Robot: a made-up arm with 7 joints.
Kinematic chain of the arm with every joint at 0, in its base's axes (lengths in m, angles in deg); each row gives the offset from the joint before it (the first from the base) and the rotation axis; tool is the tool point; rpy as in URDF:
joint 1: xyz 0 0 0.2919 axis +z
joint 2: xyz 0 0 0 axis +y
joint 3: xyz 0 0 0.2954 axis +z
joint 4: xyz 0.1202 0 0 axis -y
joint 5: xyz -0.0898 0 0.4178 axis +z
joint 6: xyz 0 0 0 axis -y
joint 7: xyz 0.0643 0 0 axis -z
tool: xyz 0 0 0 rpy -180 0 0
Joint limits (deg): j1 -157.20..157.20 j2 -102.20..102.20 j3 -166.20..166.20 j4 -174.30..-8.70 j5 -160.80..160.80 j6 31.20..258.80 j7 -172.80..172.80
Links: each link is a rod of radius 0.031 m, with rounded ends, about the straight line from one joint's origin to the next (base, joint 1, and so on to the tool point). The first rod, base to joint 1, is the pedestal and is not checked.
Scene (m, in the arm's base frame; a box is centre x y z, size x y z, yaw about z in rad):
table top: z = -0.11
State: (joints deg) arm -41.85 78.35 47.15 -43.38 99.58 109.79 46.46
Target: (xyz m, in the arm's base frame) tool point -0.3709 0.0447 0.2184
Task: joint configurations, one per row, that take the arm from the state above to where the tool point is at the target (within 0.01 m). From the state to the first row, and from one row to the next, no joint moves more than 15 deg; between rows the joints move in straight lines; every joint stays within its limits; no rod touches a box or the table.
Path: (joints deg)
1: -29.19 81.33 50.70 -58.10 100.00 109.05 46.46
2: -16.53 84.31 54.26 -72.82 100.42 108.32 46.46
3: -3.86 87.29 57.81 -87.54 100.84 107.58 46.46
4: 8.80 90.28 61.36 -102.26 101.26 106.85 46.46
5: 21.46 93.26 64.92 -116.98 101.68 106.11 46.46
6: 34.12 96.24 68.47 -131.70 102.10 105.38 46.46
7: 46.79 99.22 72.02 -146.42 102.52 104.64 46.46
8: 59.45 102.20 75.58 -161.14 102.94 103.91 46.46

